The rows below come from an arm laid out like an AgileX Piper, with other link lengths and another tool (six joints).
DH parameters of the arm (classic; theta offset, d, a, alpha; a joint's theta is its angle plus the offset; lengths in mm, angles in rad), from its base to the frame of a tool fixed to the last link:
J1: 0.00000 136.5 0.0 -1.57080
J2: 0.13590 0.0 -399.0 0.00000
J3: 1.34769 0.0 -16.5 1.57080
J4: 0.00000 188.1 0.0 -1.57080
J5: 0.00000 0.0 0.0 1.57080
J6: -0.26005 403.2 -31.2 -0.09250
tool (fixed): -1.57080 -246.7 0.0 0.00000
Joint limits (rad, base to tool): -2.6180..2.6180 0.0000..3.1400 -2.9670..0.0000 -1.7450..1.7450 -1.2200..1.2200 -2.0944..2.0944
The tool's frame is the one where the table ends.
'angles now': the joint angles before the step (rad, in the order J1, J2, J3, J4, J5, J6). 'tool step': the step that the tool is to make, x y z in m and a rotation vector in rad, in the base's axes. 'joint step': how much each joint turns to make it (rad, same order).
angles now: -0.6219 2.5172 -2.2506 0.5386 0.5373 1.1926
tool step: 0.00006 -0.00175 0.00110 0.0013 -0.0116 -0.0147
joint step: -0.0010 0.0000 0.0000 0.0000 -0.0136 0.0118
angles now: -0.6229 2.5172 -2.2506 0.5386 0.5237 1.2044
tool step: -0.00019 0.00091 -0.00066 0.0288 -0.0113 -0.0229
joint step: 0.0000 -0.0001 0.0001 0.0012 -0.0024 0.0373
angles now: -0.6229 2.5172 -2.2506 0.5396 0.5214 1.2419
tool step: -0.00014 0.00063 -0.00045 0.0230 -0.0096 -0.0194
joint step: 0.0000 -0.0001 0.0001 0.0002 -0.0028 0.0313
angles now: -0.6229 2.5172 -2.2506 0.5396 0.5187 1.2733
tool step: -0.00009 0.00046 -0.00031 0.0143 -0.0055 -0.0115
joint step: 0.0000 0.0000 0.0000 0.0000 -0.0011 0.0191
